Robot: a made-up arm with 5 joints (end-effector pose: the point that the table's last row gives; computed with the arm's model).
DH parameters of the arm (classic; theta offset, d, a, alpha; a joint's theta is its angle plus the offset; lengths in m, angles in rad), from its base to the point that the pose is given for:
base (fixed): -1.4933 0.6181 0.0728 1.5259
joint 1: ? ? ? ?
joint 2: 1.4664 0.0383 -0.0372 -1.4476
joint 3: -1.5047 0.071 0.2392 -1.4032
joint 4: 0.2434 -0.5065 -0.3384 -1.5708
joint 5: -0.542 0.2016 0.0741 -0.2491
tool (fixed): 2.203 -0.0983 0 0
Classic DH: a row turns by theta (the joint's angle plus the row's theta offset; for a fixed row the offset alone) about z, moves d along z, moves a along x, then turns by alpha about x.
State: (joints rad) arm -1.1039 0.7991 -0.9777 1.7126 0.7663
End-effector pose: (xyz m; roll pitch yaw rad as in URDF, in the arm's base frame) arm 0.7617 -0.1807 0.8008 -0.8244 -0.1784 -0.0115
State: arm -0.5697 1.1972 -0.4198 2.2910 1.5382
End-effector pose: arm 0.6846 -0.6660 0.7492 -1.4997 0.7337 -0.9822
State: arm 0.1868 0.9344 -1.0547 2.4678 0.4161
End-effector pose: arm 0.7561 0.0129 1.0092 -2.8362 -0.8507 0.5108
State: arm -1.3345 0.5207 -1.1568 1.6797 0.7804
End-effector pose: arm 0.7099 -0.0329 0.8806 -0.6685 -0.3469 0.2743
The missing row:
joint 1: 1.1942 -0.1162 0.0579 1.5594
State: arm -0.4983 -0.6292 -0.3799 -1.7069 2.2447
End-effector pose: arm 0.8242 -0.0293 0.4202 -2.4747 -0.7659 -1.8134
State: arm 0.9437 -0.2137 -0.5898 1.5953 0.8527
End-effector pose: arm 0.6163 -0.2210 0.2509 -2.9673 0.7349 -0.7043
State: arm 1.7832 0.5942 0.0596 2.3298 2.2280
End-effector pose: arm 0.7357 0.0743 1.2064 -1.9761 -0.6097 -2.1459
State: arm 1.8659 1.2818 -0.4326 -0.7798 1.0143
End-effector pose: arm 0.0606 0.5483 0.5676 -0.1314 1.2591 2.4850
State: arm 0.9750 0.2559 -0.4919 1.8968 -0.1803
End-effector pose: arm 0.7764 -0.2269 0.5637 -2.6760 -0.1468 0.5928
